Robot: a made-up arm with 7 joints. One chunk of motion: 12 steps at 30 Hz.
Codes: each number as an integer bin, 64 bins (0 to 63) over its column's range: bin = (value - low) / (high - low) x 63, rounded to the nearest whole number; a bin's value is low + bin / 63 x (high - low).
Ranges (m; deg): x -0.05..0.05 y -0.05..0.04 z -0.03..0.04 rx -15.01..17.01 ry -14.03..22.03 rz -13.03..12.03
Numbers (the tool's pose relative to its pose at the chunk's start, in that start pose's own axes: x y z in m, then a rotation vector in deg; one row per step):
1: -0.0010 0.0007 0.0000 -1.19 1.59 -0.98
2: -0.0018 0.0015 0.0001 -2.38 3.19 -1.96
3: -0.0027 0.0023 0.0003 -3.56 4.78 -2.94
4: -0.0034 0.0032 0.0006 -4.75 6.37 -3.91
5: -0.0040 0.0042 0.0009 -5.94 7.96 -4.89
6: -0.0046 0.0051 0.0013 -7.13 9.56 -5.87
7: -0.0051 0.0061 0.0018 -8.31 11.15 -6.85
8: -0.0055 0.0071 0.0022 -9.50 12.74 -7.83
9: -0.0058 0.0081 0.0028 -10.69 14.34 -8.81
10: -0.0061 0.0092 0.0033 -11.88 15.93 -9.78
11: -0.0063 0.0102 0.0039 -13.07 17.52 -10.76
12: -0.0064 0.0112 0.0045 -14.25 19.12 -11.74
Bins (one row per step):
1: 31 35 27 27 27 30
2: 30 36 27 25 30 28
3: 30 37 27 23 33 25
4: 29 37 28 20 36 23
5: 29 38 28 18 38 20
6: 29 39 28 16 41 18
7: 28 39 29 13 44 16
8: 28 40 29 11 47 13
9: 28 41 30 8 50 11
10: 28 41 30 6 52 8
11: 28 42 31 4 55 6
12: 27 43 31 1 58 3

